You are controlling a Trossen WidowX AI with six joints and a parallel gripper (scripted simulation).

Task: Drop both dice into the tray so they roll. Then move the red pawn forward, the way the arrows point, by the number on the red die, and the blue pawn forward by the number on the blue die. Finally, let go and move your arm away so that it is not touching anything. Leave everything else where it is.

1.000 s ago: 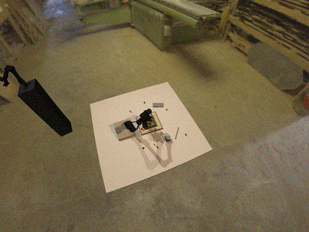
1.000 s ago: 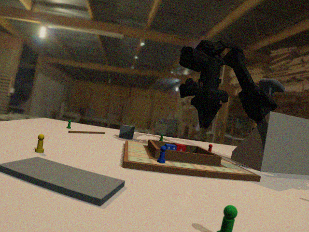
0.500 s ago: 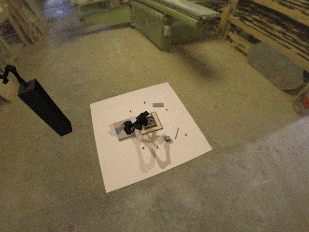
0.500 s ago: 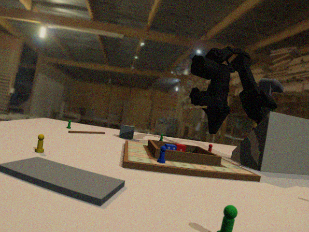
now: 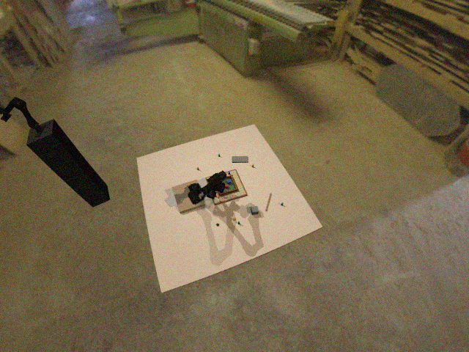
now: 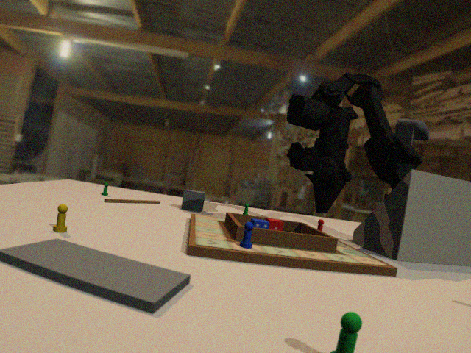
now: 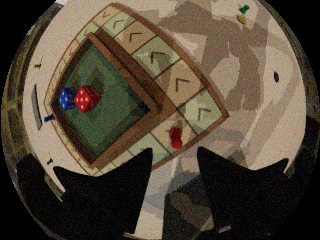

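Right now the red pawn is 30 mm below my gripper tip. Also, from my gripper tip: grey block 210 mm ahead, 280 mm to the right, 30 mm below; thin wooden stick 360 mm ahead, 260 mm to the right, 60 mm below; blue pawn 210 mm ahead, 150 mm to the left, 30 mm below.
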